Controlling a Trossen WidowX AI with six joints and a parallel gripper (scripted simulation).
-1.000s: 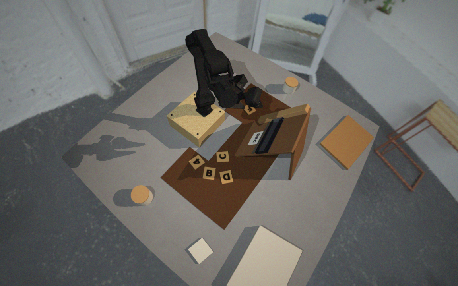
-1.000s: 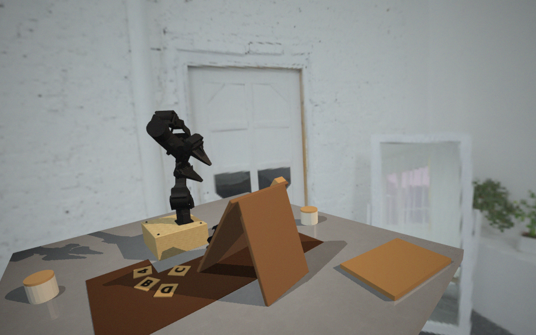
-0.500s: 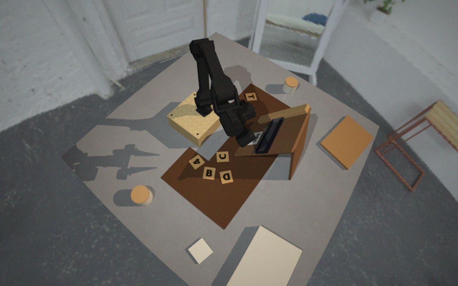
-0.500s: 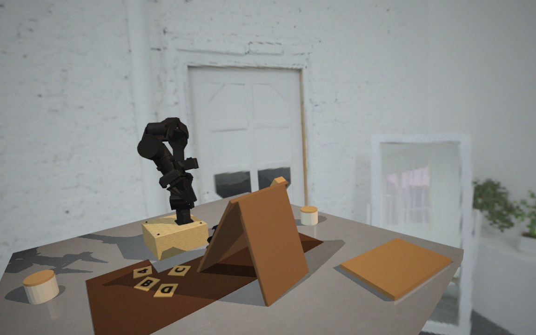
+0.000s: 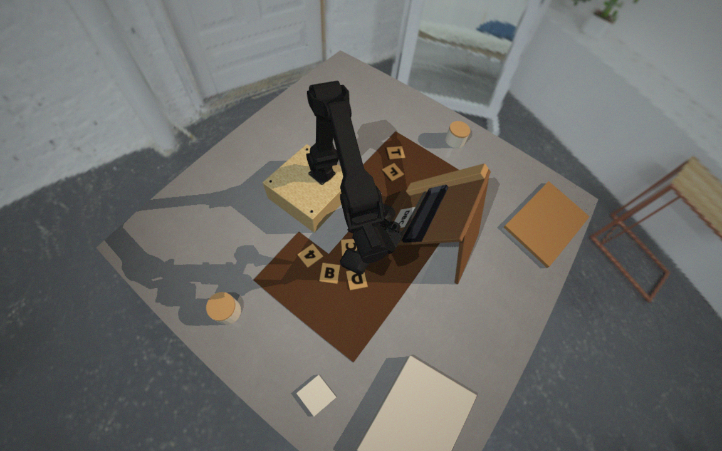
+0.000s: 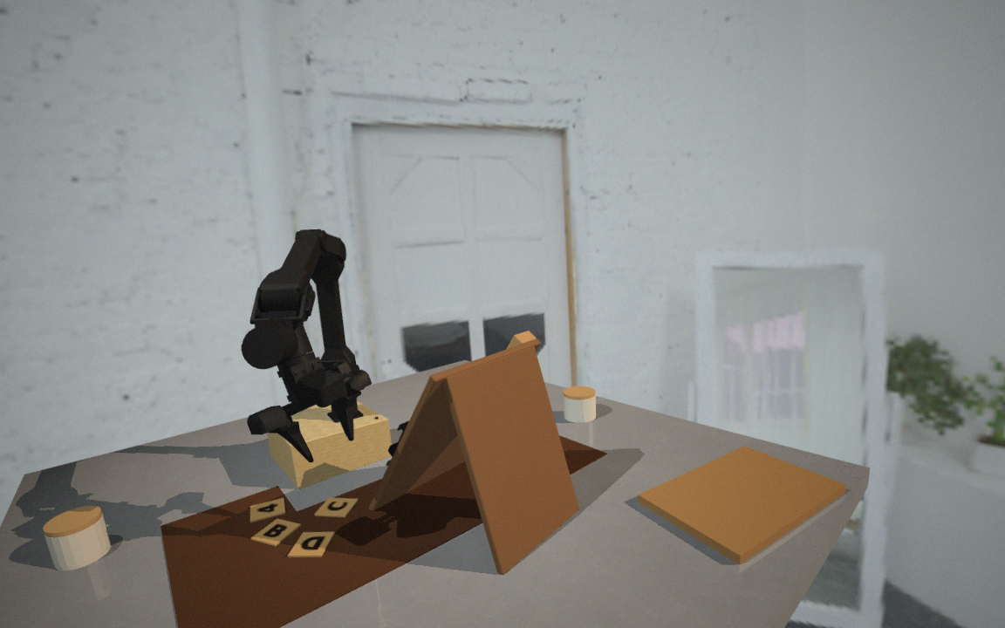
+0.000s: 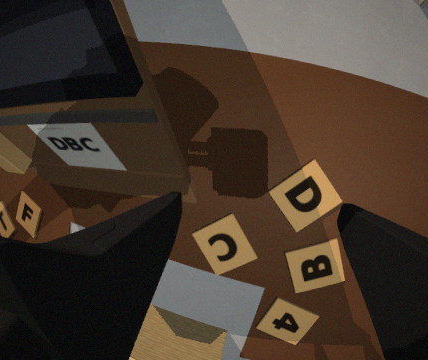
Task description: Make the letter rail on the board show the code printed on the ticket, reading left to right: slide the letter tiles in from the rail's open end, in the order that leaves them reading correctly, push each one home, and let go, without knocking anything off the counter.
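The D tile lies 10 mm behind my gripper tip, 50 mm to the right of it and 150 mm below it. The rest, counted from my gripper tip: brown mat: 110 mm behind, 110 mm to the left, 150 mm below; then white ticket: 20 mm behind, 170 mm to the left, 70 mm below; then C tile: 90 mm behind, 10 mm to the left, 150 mm below.
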